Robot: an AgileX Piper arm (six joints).
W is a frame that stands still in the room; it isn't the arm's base.
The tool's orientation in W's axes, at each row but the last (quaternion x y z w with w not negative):
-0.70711 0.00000 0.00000 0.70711
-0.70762 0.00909 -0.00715 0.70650
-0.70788 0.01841 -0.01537 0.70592
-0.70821 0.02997 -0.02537 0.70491
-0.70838 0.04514 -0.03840 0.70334
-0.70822 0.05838 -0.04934 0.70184
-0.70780 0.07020 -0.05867 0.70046
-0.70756 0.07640 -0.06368 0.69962
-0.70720 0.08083 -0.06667 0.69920
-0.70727 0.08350 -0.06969 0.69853
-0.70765 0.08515 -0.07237 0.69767
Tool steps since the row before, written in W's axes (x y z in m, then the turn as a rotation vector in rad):
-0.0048 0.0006 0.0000 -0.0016 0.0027 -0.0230
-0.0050 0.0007 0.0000 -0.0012 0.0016 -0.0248
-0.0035 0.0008 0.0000 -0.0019 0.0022 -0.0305
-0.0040 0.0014 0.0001 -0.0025 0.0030 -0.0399
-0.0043 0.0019 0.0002 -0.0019 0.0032 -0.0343
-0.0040 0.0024 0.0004 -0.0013 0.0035 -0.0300
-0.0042 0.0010 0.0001 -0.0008 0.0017 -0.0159
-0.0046 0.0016 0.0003 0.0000 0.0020 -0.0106
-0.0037 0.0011 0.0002 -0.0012 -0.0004 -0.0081
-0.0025 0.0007 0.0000 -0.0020 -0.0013 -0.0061
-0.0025 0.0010 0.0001 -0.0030 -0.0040 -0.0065
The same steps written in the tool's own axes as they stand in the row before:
-0.0048 0.0000 0.0006 -0.0016 0.0230 0.0027
-0.0050 0.0000 0.0006 -0.0012 0.0248 0.0016
-0.0035 0.0000 0.0006 -0.0019 0.0305 0.0022
-0.0041 -0.0001 0.0011 -0.0025 0.0399 0.0030
-0.0045 -0.0002 0.0014 -0.0020 0.0343 0.0032
-0.0043 -0.0004 0.0018 -0.0015 0.0300 0.0036
-0.0043 0.0000 0.0002 -0.0009 0.0159 0.0017
-0.0048 -0.0002 0.0007 -0.0002 0.0106 0.0021
-0.0039 -0.0001 0.0003 -0.0009 0.0081 -0.0005
-0.0026 0.0000 0.0001 -0.0016 0.0062 -0.0016
-0.0027 -0.0001 0.0004 -0.0019 0.0066 -0.0045

